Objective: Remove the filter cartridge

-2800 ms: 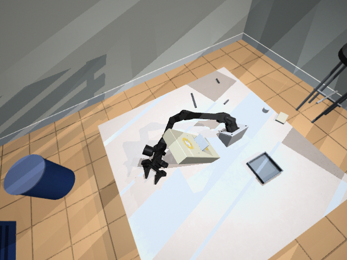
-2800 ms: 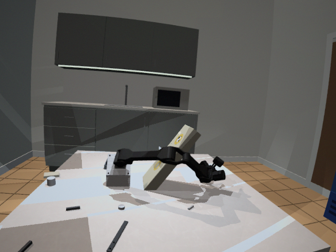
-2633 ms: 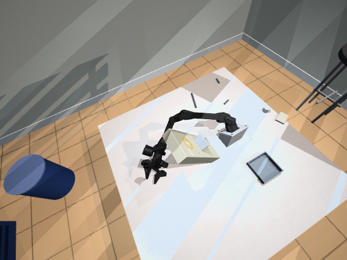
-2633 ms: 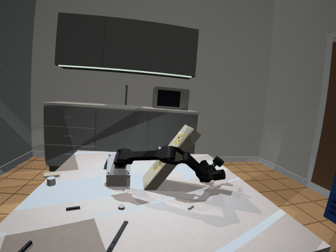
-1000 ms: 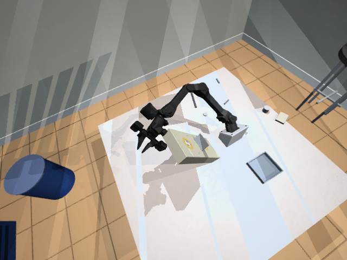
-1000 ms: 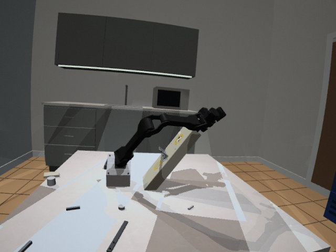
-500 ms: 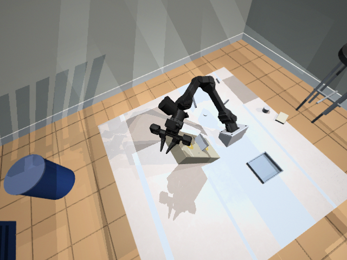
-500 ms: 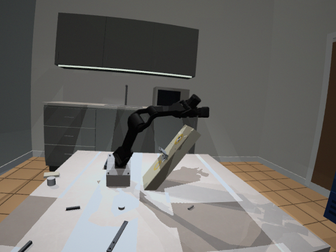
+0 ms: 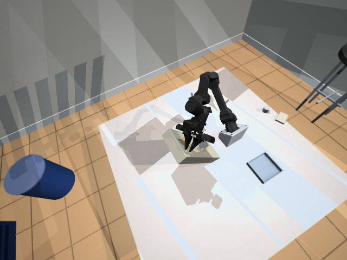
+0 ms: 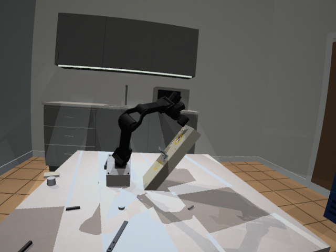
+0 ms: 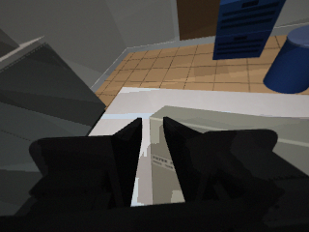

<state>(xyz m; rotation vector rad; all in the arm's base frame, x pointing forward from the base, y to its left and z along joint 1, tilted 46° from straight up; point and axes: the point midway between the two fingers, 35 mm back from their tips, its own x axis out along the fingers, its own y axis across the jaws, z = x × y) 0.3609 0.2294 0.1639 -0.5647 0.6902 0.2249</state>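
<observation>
The filter cartridge is 110 mm below my gripper tip, 70 mm to the right of it and 30 mm behind it. Round my gripper tip: tray: 430 mm behind, 380 mm below, 230 mm to the left; then beige block: 820 mm behind, 380 mm below, 20 mm to the left.
</observation>
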